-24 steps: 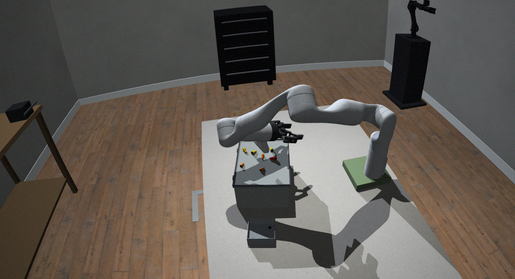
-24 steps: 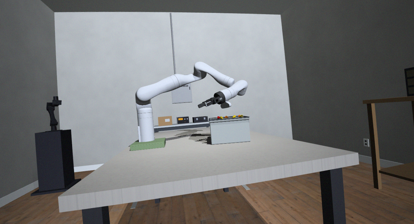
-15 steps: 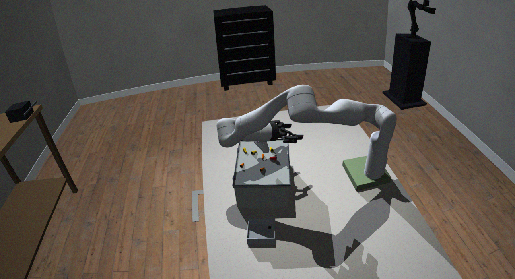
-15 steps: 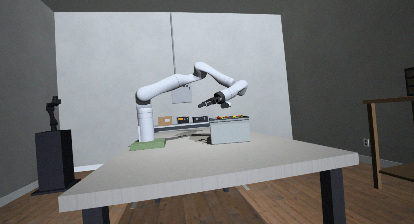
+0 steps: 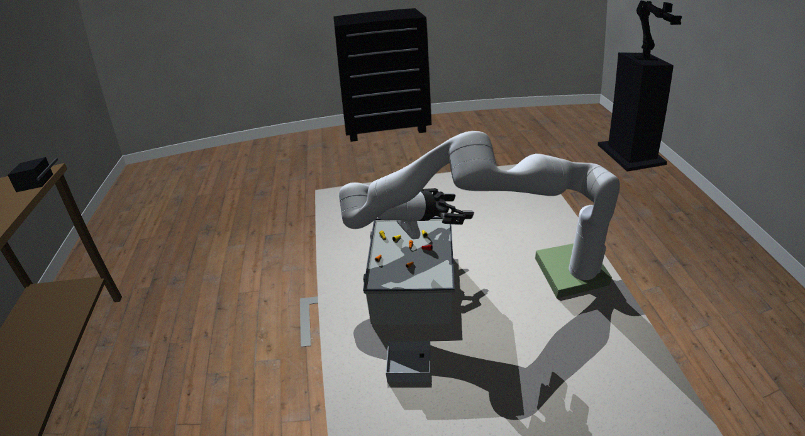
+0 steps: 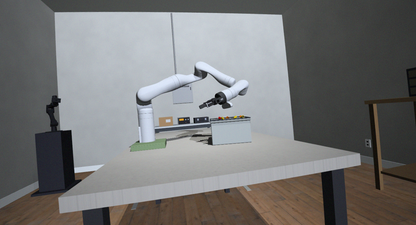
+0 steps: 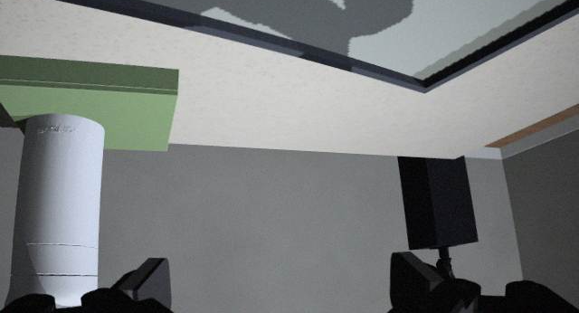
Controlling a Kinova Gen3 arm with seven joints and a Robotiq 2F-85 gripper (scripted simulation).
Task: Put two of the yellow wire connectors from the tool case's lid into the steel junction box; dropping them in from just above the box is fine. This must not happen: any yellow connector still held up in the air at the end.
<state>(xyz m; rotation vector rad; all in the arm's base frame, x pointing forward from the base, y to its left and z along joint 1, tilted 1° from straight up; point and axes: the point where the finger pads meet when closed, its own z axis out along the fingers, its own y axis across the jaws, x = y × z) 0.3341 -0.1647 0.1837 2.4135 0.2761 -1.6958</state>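
The red connector is 110 mm ahead of my hand, 50 mm to the left of it and 80 mm below it. The rest, counted from my hand: tool case 160 mm ahead, 50 mm to the left, 120 mm below.
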